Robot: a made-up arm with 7 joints. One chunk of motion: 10 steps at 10 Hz.
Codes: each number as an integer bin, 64 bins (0 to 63) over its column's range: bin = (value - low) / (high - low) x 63, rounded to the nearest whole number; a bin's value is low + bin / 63 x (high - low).
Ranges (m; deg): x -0.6..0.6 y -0.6..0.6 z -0.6..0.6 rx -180..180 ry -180..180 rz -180..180
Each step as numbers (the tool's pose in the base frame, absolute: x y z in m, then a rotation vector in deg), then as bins.
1 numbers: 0.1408 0.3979 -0.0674 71.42 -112.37 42.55
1 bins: 39 52 28 44 12 39
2 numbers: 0.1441 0.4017 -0.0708 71.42 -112.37 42.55
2 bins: 39 53 28 44 12 39
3 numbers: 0.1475 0.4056 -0.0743 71.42 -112.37 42.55
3 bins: 39 53 28 44 12 39
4 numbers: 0.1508 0.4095 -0.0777 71.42 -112.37 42.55
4 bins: 39 53 27 44 12 39
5 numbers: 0.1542 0.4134 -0.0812 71.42 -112.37 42.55
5 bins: 40 53 27 44 12 39
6 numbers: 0.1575 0.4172 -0.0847 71.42 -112.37 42.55
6 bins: 40 53 27 44 12 39
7 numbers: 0.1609 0.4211 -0.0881 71.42 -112.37 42.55
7 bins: 40 54 27 44 12 39
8 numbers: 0.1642 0.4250 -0.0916 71.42 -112.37 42.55
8 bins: 40 54 27 44 12 39
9 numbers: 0.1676 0.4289 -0.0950 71.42 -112.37 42.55
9 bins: 40 54 27 44 12 39
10 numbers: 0.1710 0.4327 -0.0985 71.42 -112.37 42.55
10 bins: 40 54 26 44 12 39
